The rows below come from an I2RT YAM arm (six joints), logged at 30 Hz.
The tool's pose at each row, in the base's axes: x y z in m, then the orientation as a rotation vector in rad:
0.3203, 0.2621, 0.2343, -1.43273, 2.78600, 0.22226
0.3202, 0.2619, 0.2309, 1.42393, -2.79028, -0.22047
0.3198, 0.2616, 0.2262, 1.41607, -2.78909, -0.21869
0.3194, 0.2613, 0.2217, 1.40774, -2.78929, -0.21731
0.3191, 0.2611, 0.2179, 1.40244, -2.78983, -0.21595
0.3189, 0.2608, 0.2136, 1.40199, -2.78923, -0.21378
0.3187, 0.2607, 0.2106, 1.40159, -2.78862, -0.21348
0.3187, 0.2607, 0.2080, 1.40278, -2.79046, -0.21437
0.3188, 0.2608, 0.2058, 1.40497, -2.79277, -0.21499
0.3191, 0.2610, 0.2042, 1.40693, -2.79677, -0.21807
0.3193, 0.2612, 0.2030, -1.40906, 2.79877, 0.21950
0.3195, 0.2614, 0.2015, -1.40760, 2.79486, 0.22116
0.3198, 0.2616, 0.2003, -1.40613, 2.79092, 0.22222
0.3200, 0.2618, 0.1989, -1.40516, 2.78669, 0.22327
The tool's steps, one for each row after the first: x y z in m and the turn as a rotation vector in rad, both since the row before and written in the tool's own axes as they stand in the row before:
0.0004, -0.0005, 0.0033, 0.00023, 0.00202, 0.00637
0.0008, -0.0004, 0.0046, -0.00120, 0.00437, 0.00444
0.0007, -0.0004, 0.0044, -0.00088, 0.00329, 0.00505
0.0005, -0.0004, 0.0038, -0.00011, 0.00192, 0.00331
0.0006, -0.0006, 0.0042, 0.00081, 0.00139, 0.00015
0.0003, -0.0003, 0.0030, -0.00019, 0.00073, 0.00011
0.0001, -0.0003, 0.0026, 0.00058, -0.00219, -0.00031
0.0000, -0.0003, 0.0022, 0.00113, -0.00283, -0.00080
-0.0003, -0.0003, 0.0016, 0.00051, -0.00494, -0.00030
-0.0002, -0.0002, 0.0012, 0.00096, -0.00365, -0.00090
-0.0002, -0.0002, 0.0015, 0.00069, -0.00412, -0.00057
-0.0003, -0.0003, 0.0012, 0.00106, -0.00402, -0.00058
-0.0002, -0.0002, 0.0014, 0.00106, -0.00402, -0.00095

